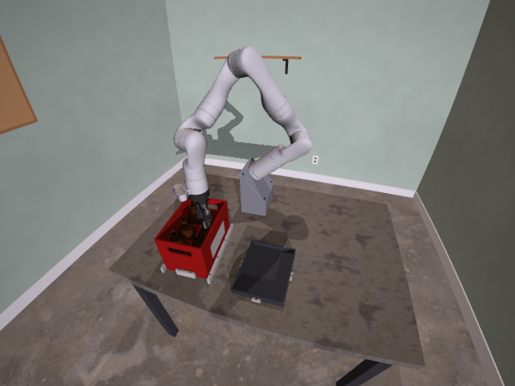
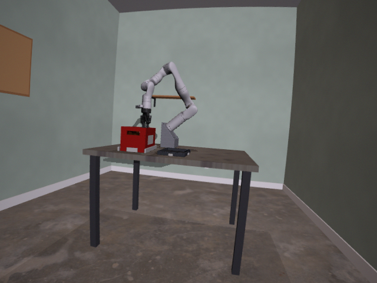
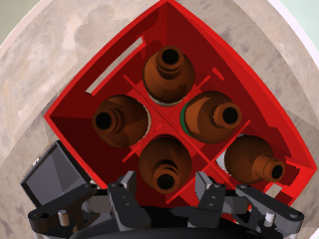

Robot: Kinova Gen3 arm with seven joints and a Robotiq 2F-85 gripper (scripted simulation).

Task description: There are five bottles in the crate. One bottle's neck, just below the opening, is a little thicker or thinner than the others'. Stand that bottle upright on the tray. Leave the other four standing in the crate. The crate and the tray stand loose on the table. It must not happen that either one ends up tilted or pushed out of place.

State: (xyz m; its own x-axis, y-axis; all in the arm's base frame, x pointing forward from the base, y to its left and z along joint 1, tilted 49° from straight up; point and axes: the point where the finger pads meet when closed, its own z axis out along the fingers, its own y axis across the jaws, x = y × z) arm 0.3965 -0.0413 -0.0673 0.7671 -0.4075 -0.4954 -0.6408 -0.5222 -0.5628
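The crate is 100 mm below my hand and 40 mm to the right of it. From my hand the other things lie so: dark tray: 260 mm to the left, 170 mm below, 30 mm ahead.
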